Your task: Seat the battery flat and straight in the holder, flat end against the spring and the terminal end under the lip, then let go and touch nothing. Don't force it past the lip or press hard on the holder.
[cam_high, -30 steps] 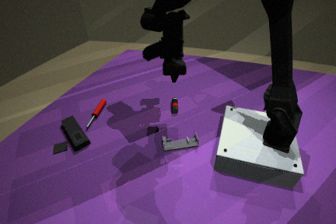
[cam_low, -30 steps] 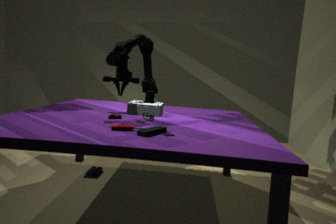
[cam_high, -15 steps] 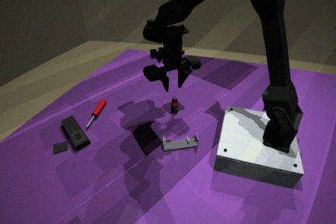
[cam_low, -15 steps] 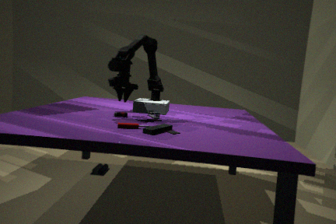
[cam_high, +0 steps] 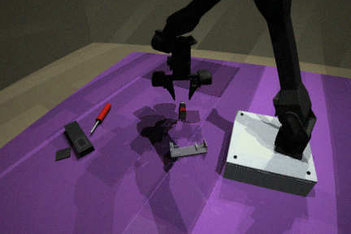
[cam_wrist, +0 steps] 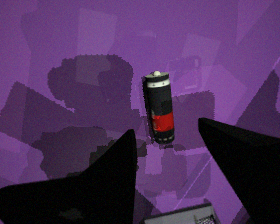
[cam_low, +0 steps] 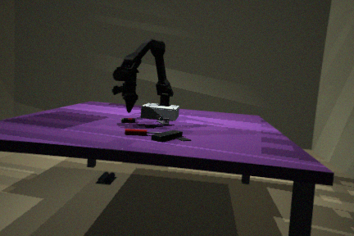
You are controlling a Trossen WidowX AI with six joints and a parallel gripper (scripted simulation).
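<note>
The battery lies 40 mm below my gripper tip. Round my gripper tip: red-handled screwdriver (220 mm ahead, 190 mm to the left, 40 mm below); then black box (220 mm ahead, 290 mm to the left, 40 mm below); then small dark plate (210 mm ahead, 360 mm to the left, 50 mm below).
</note>
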